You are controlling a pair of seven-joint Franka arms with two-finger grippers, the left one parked.
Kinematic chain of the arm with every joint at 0, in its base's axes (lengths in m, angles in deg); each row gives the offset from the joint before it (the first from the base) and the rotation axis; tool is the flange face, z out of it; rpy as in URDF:
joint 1: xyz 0 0 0.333 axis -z
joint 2: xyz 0 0 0 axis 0.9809 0.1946 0
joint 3: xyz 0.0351 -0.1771 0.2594 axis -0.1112 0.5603 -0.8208
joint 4: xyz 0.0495 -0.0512 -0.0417 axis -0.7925 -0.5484 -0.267
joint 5: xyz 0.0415 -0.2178 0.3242 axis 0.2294 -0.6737 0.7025
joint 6: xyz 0 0 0 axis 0.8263 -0.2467 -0.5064
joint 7: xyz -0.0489 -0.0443 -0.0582 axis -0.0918 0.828 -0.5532
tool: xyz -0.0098 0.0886 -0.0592 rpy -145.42 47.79 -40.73
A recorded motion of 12 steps. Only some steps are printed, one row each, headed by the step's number.
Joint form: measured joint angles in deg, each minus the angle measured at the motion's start. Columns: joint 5, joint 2, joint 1, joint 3, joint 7, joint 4, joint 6.
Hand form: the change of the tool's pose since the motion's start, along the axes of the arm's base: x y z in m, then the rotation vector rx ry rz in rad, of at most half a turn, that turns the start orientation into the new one. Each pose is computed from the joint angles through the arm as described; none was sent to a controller.
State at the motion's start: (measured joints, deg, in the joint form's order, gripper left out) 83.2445 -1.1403 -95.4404 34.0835 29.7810 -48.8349 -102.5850
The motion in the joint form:
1: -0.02 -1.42 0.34 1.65 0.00 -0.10 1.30
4: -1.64 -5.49 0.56 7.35 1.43 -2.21 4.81
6: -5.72 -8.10 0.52 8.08 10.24 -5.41 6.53
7: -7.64 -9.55 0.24 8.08 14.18 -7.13 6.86
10: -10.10 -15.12 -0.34 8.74 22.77 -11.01 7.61
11: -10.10 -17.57 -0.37 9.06 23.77 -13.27 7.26
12: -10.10 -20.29 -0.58 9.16 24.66 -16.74 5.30
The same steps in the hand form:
1: -0.0023 -0.0195 0.0155 -0.0124 -0.0047 -0.0255
4: -0.0143 -0.0800 0.0456 -0.0838 0.0099 -0.1318
6: -0.0276 -0.0998 0.0480 -0.1783 0.0604 -0.2947
7: -0.0347 -0.1036 0.0503 -0.2182 0.0728 -0.3599
10: -0.0597 -0.1175 0.0807 -0.2587 0.0684 -0.5168
11: -0.0700 -0.1246 0.0897 -0.2494 0.0657 -0.5426
12: -0.0795 -0.1286 0.0932 -0.2338 0.0526 -0.5629

